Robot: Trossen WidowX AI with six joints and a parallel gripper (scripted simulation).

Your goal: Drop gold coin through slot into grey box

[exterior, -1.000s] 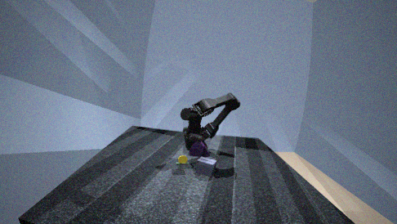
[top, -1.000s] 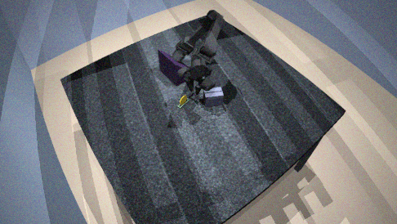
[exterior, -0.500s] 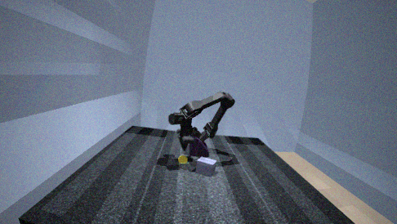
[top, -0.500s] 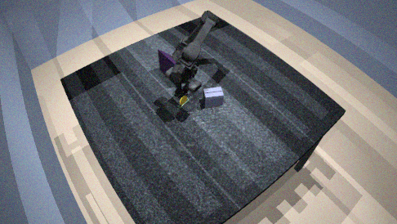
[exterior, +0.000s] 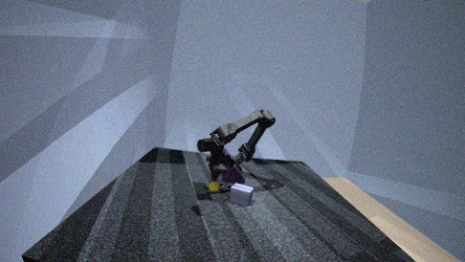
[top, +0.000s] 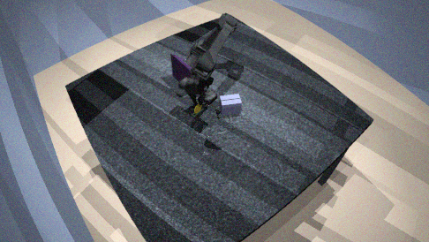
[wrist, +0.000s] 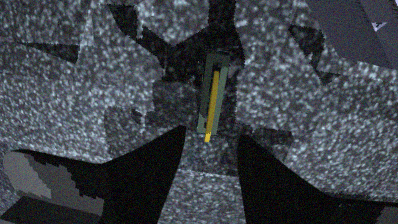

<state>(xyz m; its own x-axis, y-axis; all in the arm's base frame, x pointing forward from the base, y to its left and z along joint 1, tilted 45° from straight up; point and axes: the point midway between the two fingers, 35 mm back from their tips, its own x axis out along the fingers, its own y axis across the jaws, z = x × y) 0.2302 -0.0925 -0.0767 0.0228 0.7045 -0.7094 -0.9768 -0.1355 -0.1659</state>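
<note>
Now: the gold coin 4 cm below my gripper tip.
</note>
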